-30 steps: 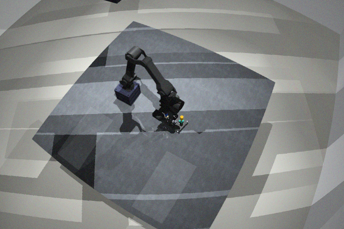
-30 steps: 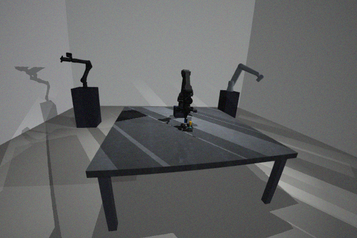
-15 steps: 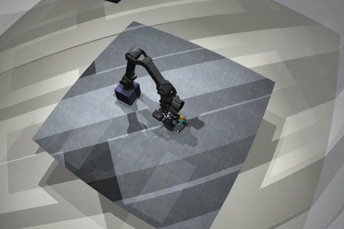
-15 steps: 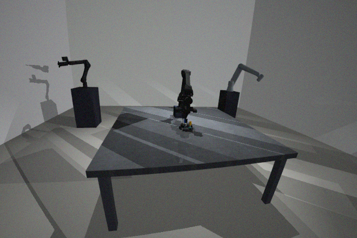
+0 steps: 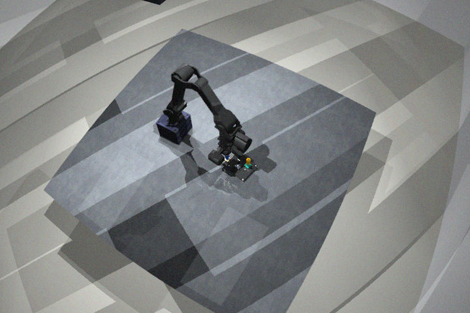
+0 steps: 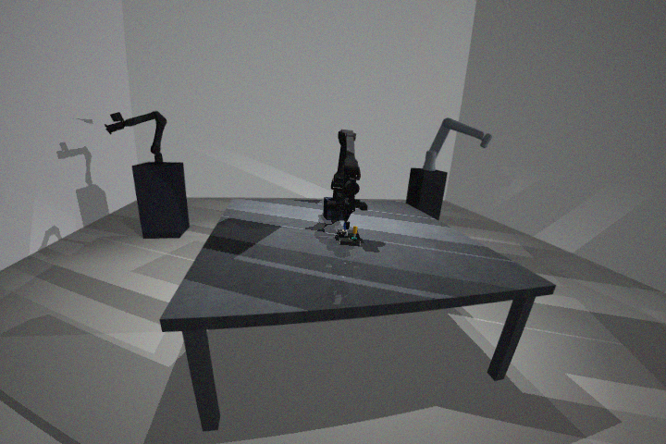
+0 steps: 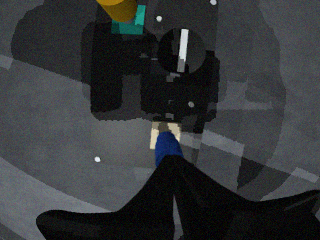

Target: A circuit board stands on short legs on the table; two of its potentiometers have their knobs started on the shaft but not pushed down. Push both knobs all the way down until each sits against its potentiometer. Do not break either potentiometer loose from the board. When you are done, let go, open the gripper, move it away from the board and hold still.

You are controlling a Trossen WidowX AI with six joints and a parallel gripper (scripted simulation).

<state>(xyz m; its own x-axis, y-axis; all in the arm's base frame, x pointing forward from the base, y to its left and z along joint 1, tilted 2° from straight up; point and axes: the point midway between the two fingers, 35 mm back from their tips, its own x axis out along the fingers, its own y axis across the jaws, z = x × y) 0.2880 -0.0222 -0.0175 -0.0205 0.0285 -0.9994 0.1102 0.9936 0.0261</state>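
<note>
The blue knob lies 1 cm below my gripper tip. From my gripper tip the other things lie so: dark knob 6 cm ahead, 1 cm to the right, 1 cm above.
</note>
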